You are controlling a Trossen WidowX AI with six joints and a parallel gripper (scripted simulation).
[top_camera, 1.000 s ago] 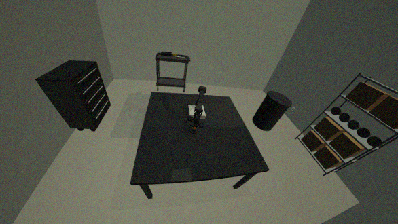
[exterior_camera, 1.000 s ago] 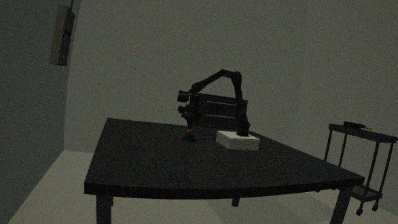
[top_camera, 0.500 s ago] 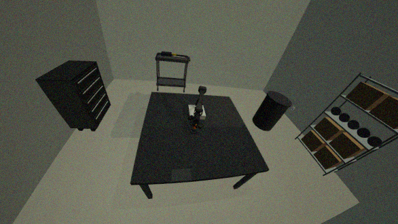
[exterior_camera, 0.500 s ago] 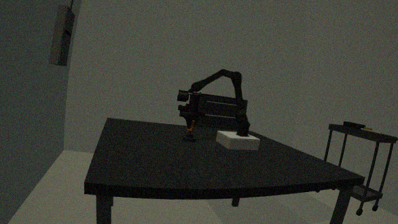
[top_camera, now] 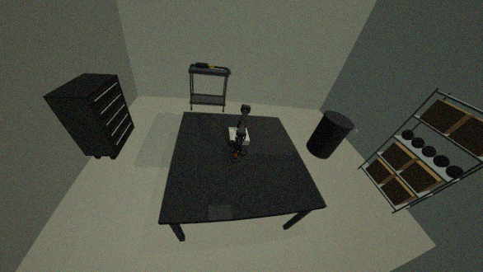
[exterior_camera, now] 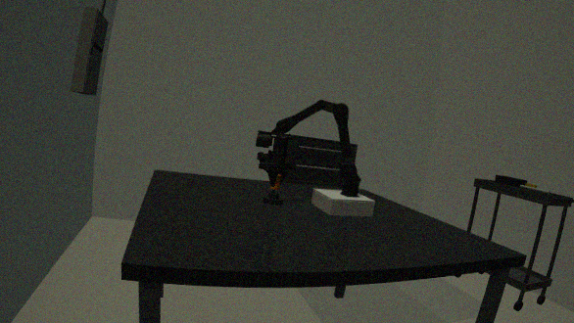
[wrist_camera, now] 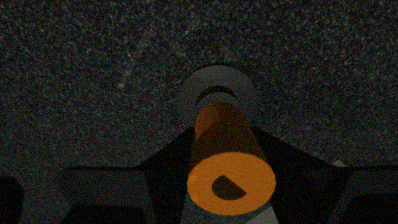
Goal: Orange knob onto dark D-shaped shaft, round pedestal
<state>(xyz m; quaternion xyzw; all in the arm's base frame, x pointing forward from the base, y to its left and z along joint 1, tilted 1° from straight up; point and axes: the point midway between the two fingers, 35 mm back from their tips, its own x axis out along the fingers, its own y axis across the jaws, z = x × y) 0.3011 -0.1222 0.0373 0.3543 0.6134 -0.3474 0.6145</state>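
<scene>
Right now my gripper tip is 2 cm below the orange knob. Also, from my gripper tip: round pedestal 4 cm below.
</scene>
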